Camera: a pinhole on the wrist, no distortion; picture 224 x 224 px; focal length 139.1 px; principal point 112.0 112.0 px. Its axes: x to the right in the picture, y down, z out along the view. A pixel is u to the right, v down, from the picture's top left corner.
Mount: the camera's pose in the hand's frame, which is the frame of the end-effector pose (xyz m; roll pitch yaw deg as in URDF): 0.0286 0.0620 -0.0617 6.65 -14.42 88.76
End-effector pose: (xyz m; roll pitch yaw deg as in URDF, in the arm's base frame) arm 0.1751 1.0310 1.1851 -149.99 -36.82 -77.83
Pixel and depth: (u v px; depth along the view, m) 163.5 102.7 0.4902
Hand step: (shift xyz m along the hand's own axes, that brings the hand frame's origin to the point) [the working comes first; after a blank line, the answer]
In the camera's frame: 0.1815 -0.0328 0.4902

0.1191 0.1155 0.4514
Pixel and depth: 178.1 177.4 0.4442
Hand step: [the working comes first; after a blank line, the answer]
In the camera's frame: 0.2111 0.2088 0.4442

-0.1254 0.1539 0.4416
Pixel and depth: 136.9 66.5 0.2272
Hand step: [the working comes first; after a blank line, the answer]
In the camera's frame: 0.0407 -0.0743 0.2272

0.1284 0.0452 0.1587
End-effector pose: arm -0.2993 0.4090 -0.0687 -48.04 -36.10 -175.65
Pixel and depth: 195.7 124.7 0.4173
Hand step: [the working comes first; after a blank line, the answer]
In the camera's frame: 0.2511 0.0381 0.4173

0.0421 0.2006 0.4065
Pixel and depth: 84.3 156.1 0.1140
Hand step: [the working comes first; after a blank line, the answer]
In the camera's frame: -0.0227 0.0361 0.1140

0.0048 0.0113 0.0464
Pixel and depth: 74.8 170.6 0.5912
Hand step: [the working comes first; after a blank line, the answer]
In the camera's frame: -0.1581 0.2491 0.5912

-0.1569 -0.2406 0.4956
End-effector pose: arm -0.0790 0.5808 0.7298 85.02 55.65 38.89
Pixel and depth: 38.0 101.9 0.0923
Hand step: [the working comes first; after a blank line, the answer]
In the camera's frame: -0.0491 -0.0067 0.0923

0.0444 -0.0086 0.0141
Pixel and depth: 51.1 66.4 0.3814
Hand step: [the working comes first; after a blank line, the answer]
In the camera's frame: -0.1670 -0.1250 0.3814

0.1915 -0.1940 0.2496
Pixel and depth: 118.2 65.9 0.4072
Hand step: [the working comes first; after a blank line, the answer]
In the camera's frame: 0.0181 -0.1350 0.4072

0.2080 -0.0212 0.3194
